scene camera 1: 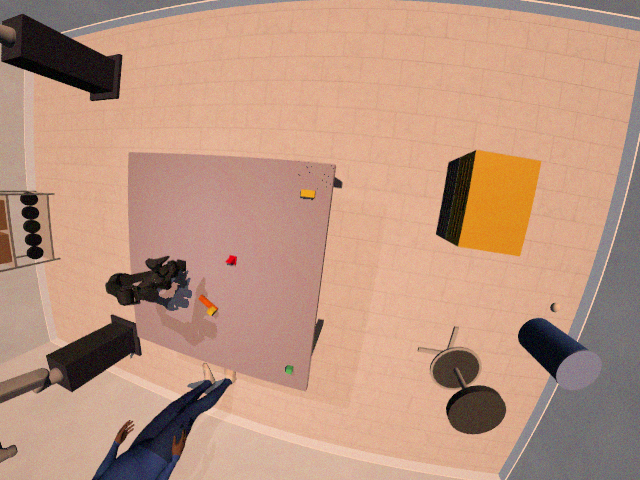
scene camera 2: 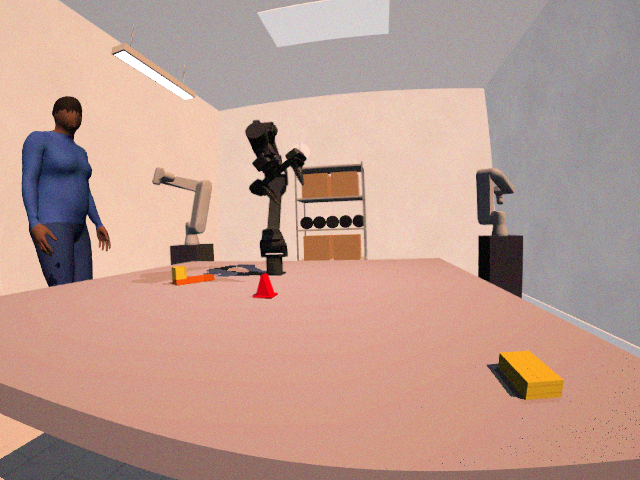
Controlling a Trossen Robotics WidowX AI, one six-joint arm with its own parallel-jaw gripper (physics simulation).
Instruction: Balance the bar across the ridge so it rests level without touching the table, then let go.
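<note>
The orange bar lies flat on the table, slanting in the scene camera 1 view. A small yellow block sits at its end farther from the arm. The red ridge stands upright on the table, apart from the bar, with a narrow top and a wider foot. My gripper is open and empty, raised high above the table on the arm's side of the ridge. It touches neither bar nor ridge.
A yellow brick lies near a far corner of the table. A green cube is near another corner. A person stands beside the table. Two other arms stand on dark pedestals beyond it.
</note>
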